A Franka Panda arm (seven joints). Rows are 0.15 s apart.
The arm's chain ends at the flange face. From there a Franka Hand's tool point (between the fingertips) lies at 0.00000 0.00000 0.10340 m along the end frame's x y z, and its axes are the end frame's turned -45 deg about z.
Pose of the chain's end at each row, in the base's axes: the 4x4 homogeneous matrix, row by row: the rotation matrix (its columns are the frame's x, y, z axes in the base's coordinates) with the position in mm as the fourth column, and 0 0 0 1 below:
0.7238, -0.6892, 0.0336, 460.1; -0.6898, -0.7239, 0.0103, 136.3; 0.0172, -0.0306, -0.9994, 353.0; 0, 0, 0, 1
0.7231, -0.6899, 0.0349, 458.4; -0.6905, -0.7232, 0.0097, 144.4; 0.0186, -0.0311, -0.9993, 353.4; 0, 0, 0, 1
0.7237, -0.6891, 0.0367, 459.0; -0.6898, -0.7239, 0.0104, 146.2; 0.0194, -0.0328, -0.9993, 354.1; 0, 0, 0, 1
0.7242, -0.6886, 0.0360, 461.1; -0.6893, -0.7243, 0.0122, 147.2; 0.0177, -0.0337, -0.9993, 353.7; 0, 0, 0, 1
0.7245, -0.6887, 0.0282, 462.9; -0.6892, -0.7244, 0.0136, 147.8; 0.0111, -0.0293, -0.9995, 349.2; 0, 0, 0, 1
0.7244, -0.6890, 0.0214, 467.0; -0.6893, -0.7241, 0.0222, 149.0; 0.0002, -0.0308, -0.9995, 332.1; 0, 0, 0, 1
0.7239, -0.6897, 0.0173, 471.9; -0.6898, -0.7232, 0.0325, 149.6; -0.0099, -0.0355, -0.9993, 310.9; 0, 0, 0, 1
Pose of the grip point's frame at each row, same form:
0.9991, 0.0245, 0.0336, 463.6; 0.0241, -0.9996, 0.0103, 137.4; 0.0338, -0.0095, -0.9994, 249.7; 0, 0, 0, 1
0.9991, 0.0235, 0.0349, 462.0; 0.0231, -0.9996, 0.0097, 145.4; 0.0351, -0.0088, -0.9993, 250.1; 0, 0, 0, 1
0.9990, 0.0245, 0.0367, 462.8; 0.0241, -0.9996, 0.0104, 147.3; 0.0369, -0.0095, -0.9993, 250.8; 0, 0, 0, 1
0.9990, 0.0252, 0.0360, 464.8; 0.0247, -0.9996, 0.0122, 148.5; 0.0363, -0.0113, -0.9993, 250.4; 0, 0, 0, 1
0.9993, 0.0253, 0.0282, 465.8; 0.0249, -0.9996, 0.0136, 149.2; 0.0286, -0.0129, -0.9995, 245.9; 0, 0, 0, 1
0.9994, 0.0250, 0.0214, 469.2; 0.0246, -0.9994, 0.0222, 151.3; 0.0219, -0.0216, -0.9995, 228.8; 0, 0, 0, 1
0.9996, 0.0242, 0.0173, 473.7; 0.0236, -0.9991, 0.0325, 153.0; 0.0181, -0.0321, -0.9993, 207.6; 0, 0, 0, 1

